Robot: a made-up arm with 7 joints.
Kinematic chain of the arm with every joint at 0, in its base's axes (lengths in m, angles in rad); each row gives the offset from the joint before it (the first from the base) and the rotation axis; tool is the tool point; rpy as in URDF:
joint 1: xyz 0 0 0.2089 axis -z
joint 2: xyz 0 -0.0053 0.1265 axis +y
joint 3: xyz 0 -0.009 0.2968 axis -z
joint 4: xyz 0 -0.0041 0.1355 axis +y
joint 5: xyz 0 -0.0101 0.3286 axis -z
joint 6: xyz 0 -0.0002 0.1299 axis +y
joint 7: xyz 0 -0.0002 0.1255 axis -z
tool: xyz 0 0 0 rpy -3.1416 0 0
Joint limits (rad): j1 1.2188..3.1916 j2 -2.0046..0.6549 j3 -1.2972..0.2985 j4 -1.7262..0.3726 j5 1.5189..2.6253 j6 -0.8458..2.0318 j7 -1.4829..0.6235
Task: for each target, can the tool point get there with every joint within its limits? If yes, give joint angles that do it. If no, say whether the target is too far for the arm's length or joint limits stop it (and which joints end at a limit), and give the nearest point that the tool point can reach.
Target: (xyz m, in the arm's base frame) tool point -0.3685 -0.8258 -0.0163
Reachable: no: joint limits stop it (at a limit: joint 1, joint 2, joint 3, joint 4) | nearest point -0.3786 -0.3589 0.5888 | short by 0.764 m
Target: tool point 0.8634 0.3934 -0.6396
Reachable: no: too far | nearest point 0.6624 0.3018 -0.3246 | short by 0.385 m
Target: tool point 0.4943 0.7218 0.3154
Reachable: yes | joints 2.6348 -1.4212 -0.8955 -0.8300 1.6218 1.1615 -0.9805
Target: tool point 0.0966 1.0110 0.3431
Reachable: yes | joints 1.7230 -1.5706 -0.8558 -0.0421 1.7213 0.1625 -0.8788
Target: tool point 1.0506 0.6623 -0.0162
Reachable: no: too far | nearest point 0.8276 0.5217 0.0584 | short by 0.274 m
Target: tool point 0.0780 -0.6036 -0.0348
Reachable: no: joint limits stop it (at a limit: joint 1, joint 3, joint 4, joint 5, joint 6) | nearest point 0.1559 -0.2270 -0.2368 | short by 0.434 m
